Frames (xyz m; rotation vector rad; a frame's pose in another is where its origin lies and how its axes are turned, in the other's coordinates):
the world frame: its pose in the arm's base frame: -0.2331 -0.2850 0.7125 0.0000 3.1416 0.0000
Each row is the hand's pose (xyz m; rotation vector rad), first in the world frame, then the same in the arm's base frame.
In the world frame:
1: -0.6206 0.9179 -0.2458 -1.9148 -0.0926 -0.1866
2: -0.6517 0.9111 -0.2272 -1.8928 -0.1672 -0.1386
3: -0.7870 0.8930 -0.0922 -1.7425 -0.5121 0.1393
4: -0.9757 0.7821 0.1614 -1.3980 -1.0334 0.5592
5: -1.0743 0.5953 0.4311 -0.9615 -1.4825 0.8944
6: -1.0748 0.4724 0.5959 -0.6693 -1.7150 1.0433
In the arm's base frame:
1: 0.3875 0.6329 0.9583 -0.2438 1.7502 2.5014
2: 0.4186 0.6261 0.9397 -0.1782 1.7422 2.4338
3: 0.5539 0.6080 0.8047 0.1669 1.6939 2.0878
4: 0.7426 0.4971 0.5511 0.5998 1.5129 1.4994
5: 0.8412 0.3103 0.2814 0.8662 1.2582 0.9312
6: 0.8417 0.1874 0.1166 0.9547 1.0902 0.6125

